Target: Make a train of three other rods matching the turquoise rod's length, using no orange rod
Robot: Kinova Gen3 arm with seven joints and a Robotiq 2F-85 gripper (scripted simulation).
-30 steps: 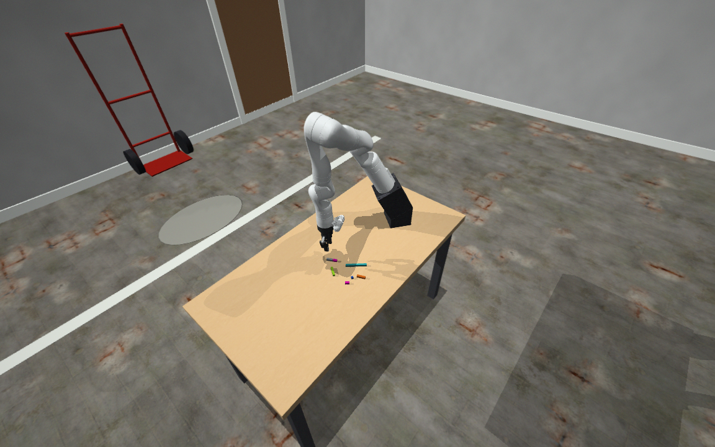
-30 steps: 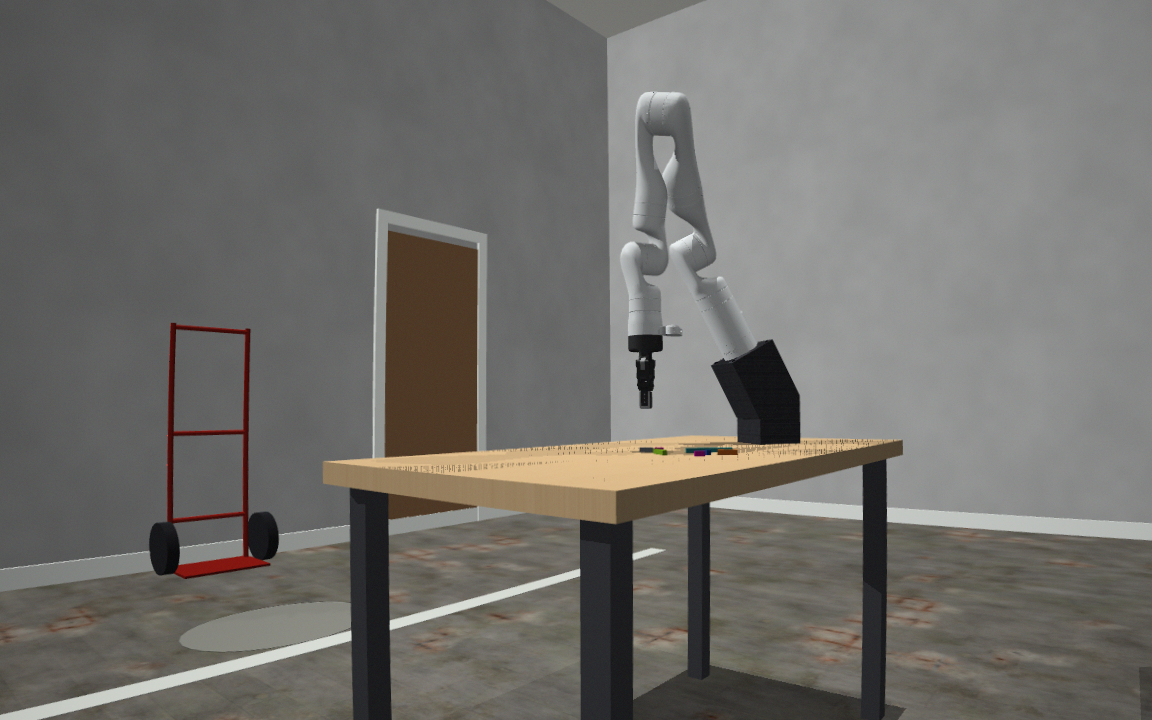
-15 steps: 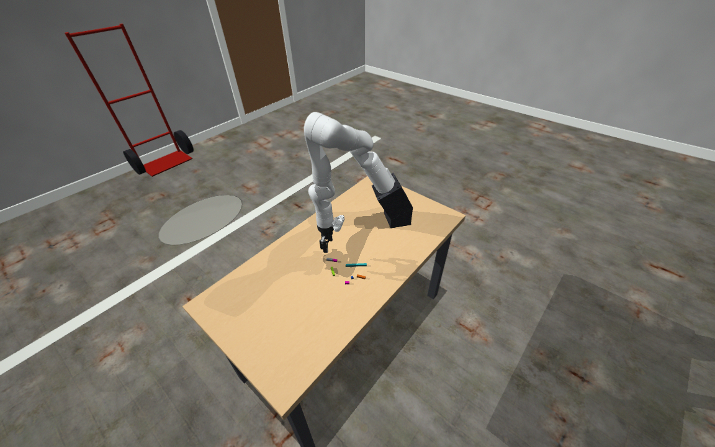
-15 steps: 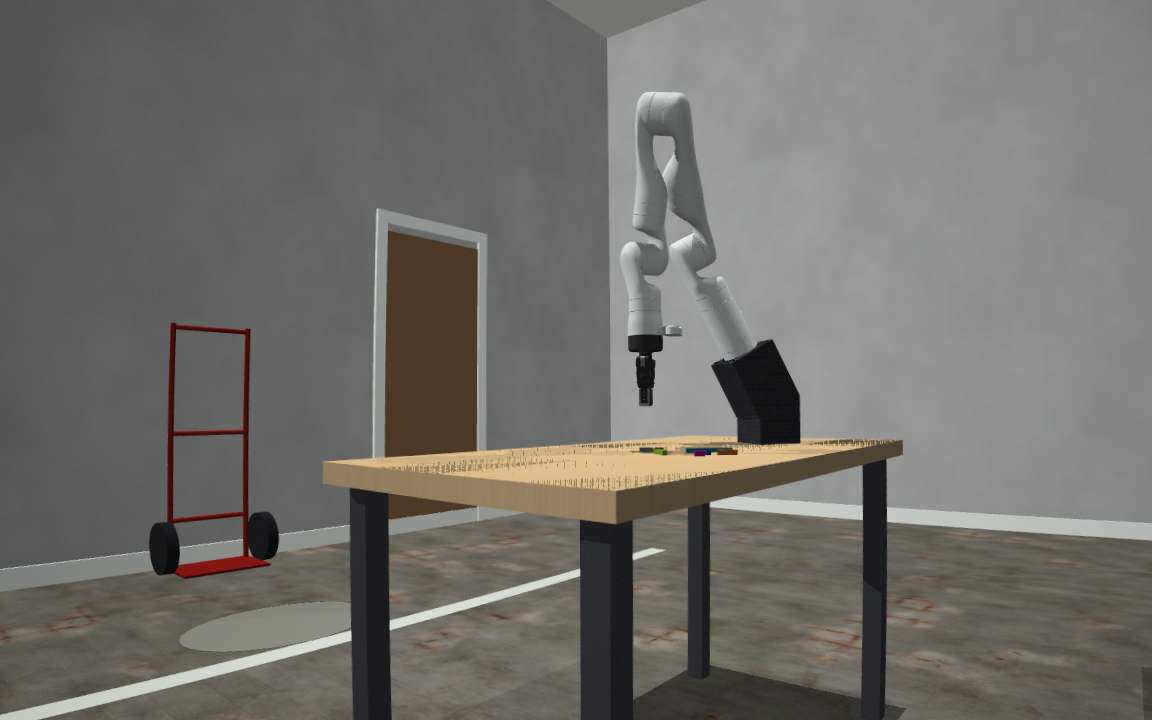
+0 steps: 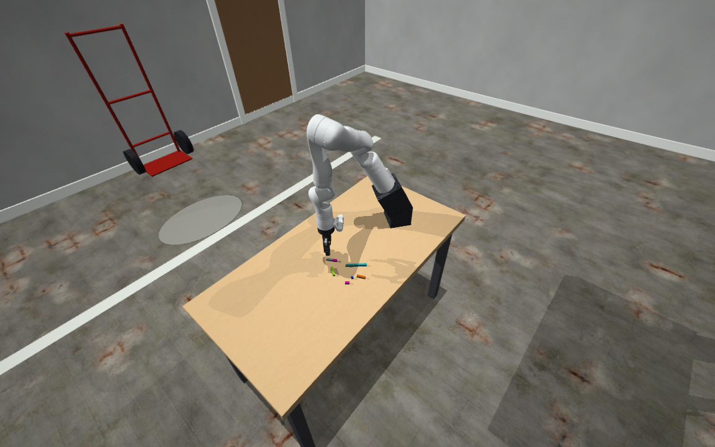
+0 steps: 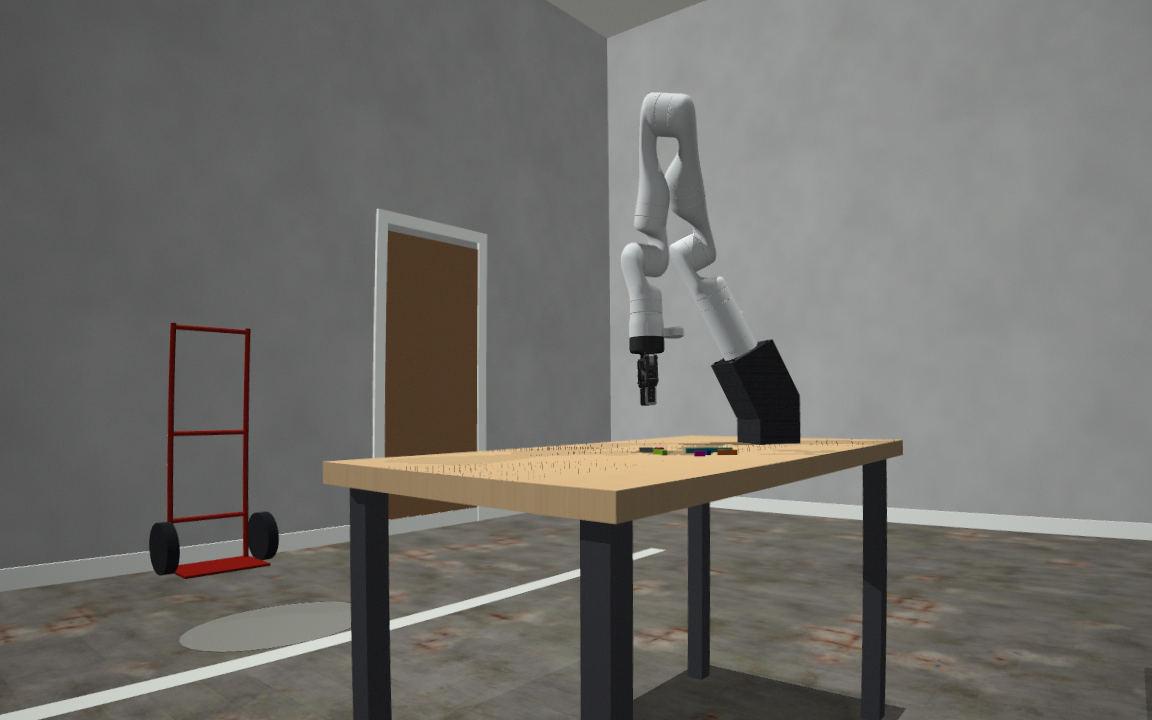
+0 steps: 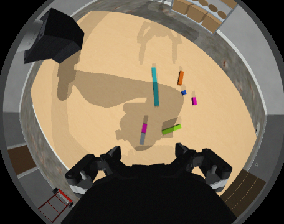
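Right now my hand is 100 mm above the lime rod, 60 mm to the right of it and 30 mm short of it. Round my hand: grey rod (100 mm below, 10 mm to the right, 10 mm behind); turquoise rod (110 mm to the left, 100 mm below, 70 mm behind); blue rod (150 mm to the left, 100 mm below).
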